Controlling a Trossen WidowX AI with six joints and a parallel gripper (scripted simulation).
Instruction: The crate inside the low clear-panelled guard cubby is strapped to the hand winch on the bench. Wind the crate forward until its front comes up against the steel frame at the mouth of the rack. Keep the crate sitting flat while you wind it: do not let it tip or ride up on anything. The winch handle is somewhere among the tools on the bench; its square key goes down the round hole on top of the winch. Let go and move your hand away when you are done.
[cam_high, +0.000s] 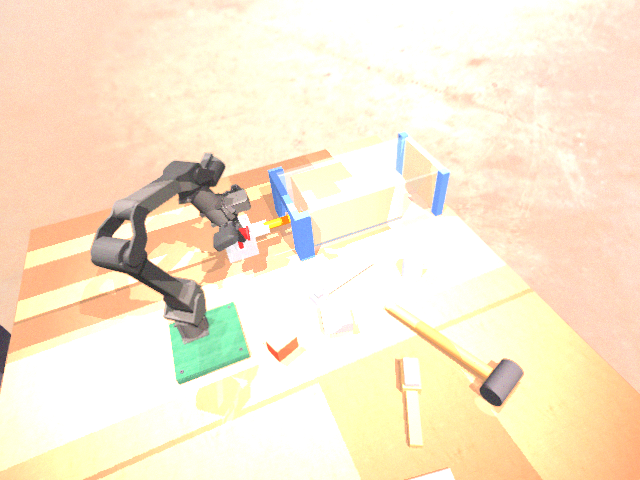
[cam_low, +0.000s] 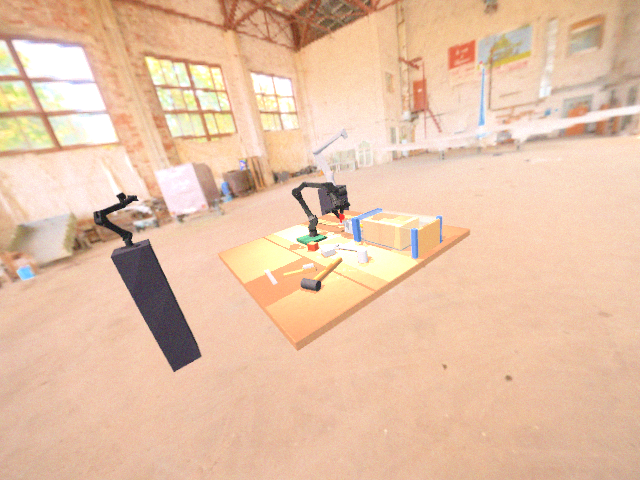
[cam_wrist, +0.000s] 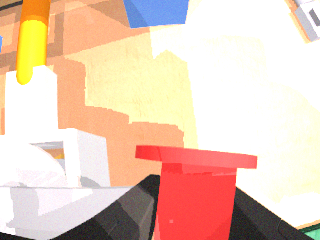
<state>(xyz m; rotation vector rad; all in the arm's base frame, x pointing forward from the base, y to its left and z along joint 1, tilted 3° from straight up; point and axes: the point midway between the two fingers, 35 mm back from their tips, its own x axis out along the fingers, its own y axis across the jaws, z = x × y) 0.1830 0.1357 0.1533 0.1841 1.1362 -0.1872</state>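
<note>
The white crank handle lies 40 mm to the left of my gripper tip, 30 mm below it and 10 mm behind it. The rest, counted from my gripper tip: blue steel frame 150 mm ahead, 100 mm to the left, 30 mm below; hand winch 100 mm to the left, 100 mm below, 20 mm behind; red grip 10 mm behind.
</note>
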